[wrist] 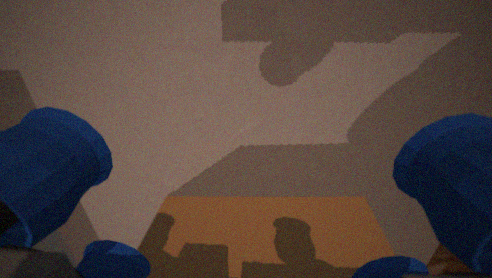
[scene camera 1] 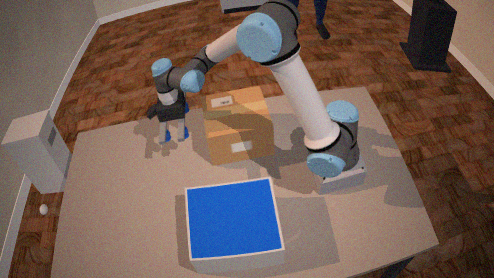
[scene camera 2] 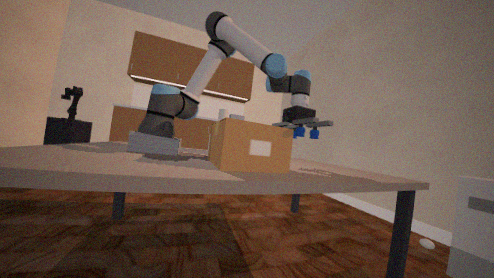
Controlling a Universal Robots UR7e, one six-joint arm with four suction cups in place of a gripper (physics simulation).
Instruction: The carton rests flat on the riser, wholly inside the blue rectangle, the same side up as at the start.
A brown carton shows in the wrist view (pixel 187 229), in scene camera 1 (pixel 238 126) and in scene camera 2 (pixel 236 145).
